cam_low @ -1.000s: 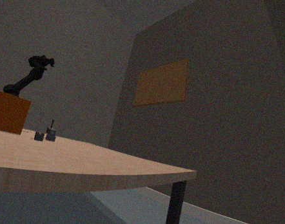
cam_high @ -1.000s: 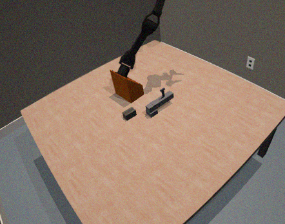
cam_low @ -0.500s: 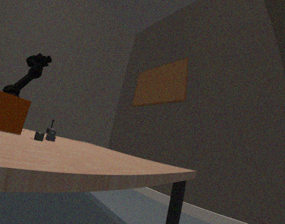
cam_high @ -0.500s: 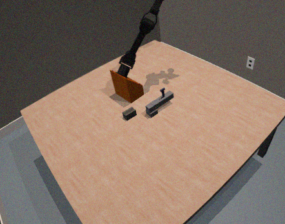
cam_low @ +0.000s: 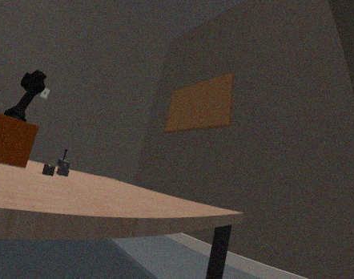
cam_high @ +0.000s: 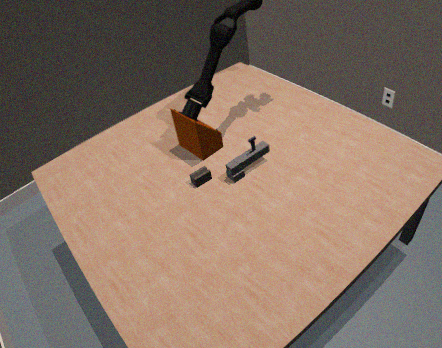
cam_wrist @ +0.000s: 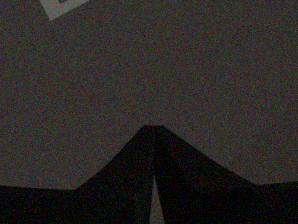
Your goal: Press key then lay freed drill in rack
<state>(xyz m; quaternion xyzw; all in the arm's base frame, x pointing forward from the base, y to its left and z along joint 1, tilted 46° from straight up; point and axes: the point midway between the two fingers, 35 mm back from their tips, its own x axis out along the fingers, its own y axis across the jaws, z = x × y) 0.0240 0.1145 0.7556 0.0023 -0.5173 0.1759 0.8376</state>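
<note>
Right now my gripper tip is 62 cm to the left of the drill, 55 cm above it and 25 cm short of it.
</note>
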